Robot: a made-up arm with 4 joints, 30 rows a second.
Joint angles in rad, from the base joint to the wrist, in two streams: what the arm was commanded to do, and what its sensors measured. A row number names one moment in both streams.
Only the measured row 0 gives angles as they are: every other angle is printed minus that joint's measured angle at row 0.
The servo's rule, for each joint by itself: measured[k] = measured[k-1] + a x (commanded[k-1-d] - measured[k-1]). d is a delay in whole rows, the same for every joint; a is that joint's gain. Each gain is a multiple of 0.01, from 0.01 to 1. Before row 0 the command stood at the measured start. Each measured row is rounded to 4 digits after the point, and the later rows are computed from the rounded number. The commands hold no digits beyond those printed.
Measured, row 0: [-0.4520 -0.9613 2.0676 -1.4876]
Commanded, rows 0 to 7: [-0.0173 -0.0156 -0.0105 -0.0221]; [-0.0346 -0.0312 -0.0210 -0.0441]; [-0.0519 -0.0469 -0.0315 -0.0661]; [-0.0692 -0.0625 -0.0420 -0.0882]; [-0.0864 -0.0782 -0.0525 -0.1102]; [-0.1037 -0.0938 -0.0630 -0.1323]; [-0.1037 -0.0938 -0.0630 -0.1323]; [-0.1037 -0.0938 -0.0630 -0.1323]
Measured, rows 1 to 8: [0.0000 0.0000 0.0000 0.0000]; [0.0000 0.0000 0.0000 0.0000]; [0.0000 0.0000 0.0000 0.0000]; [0.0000 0.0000 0.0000 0.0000]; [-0.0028 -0.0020 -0.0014 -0.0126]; [-0.0079 -0.0058 -0.0039 -0.0306]; [-0.0149 -0.0111 -0.0075 -0.0508]; [-0.0236 -0.0178 -0.0120 -0.0721]
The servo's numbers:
d 4
a 0.16 0.13 0.13 0.57

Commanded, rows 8 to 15: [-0.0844 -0.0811 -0.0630 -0.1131]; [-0.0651 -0.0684 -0.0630 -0.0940]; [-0.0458 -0.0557 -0.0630 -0.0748]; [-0.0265 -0.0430 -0.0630 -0.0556]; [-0.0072 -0.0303 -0.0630 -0.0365]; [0.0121 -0.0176 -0.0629 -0.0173]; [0.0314 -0.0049 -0.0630 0.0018]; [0.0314 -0.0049 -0.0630 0.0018]
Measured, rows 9 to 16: [-0.0336 -0.0257 -0.0173 -0.0938]; [-0.0448 -0.0346 -0.0232 -0.1157]; [-0.0542 -0.0423 -0.0284 -0.1252]; [-0.0621 -0.0490 -0.0329 -0.1292]; [-0.0657 -0.0532 -0.0368 -0.1200]; [-0.0656 -0.0552 -0.0402 -0.1052]; [-0.0624 -0.0553 -0.0432 -0.0879]; [-0.0567 -0.0537 -0.0458 -0.0695]
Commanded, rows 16 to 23: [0.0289 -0.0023 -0.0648 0.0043]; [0.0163 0.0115 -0.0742 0.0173]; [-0.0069 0.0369 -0.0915 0.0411]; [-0.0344 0.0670 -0.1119 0.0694]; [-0.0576 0.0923 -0.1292 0.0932]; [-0.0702 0.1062 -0.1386 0.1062]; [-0.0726 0.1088 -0.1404 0.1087]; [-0.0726 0.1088 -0.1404 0.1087]
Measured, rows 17 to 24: [-0.0488 -0.0507 -0.0480 -0.0507]; [-0.0391 -0.0464 -0.0499 -0.0317]; [-0.0278 -0.0410 -0.0516 -0.0126]; [-0.0183 -0.0363 -0.0531 -0.0044]; [-0.0107 -0.0319 -0.0546 0.0006]; [-0.0064 -0.0263 -0.0571 0.0101]; [-0.0065 -0.0181 -0.0616 0.0278]; [-0.0110 -0.0070 -0.0681 0.0515]
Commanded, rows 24 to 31: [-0.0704 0.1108 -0.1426 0.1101]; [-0.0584 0.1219 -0.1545 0.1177]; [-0.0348 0.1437 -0.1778 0.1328]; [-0.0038 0.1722 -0.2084 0.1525]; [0.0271 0.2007 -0.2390 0.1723]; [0.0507 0.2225 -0.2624 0.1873]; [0.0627 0.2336 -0.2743 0.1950]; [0.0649 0.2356 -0.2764 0.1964]
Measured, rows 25 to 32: [-0.0185 0.0059 -0.0760 0.0753]; [-0.0268 0.0189 -0.0841 0.0929]; [-0.0341 0.0306 -0.0914 0.1019]; [-0.0403 0.0408 -0.0978 0.1058]; [-0.0451 0.0499 -0.1036 0.1083]; [-0.0472 0.0593 -0.1102 0.1137]; [-0.0452 0.0703 -0.1190 0.1246]; [-0.0386 0.0835 -0.1306 0.1405]
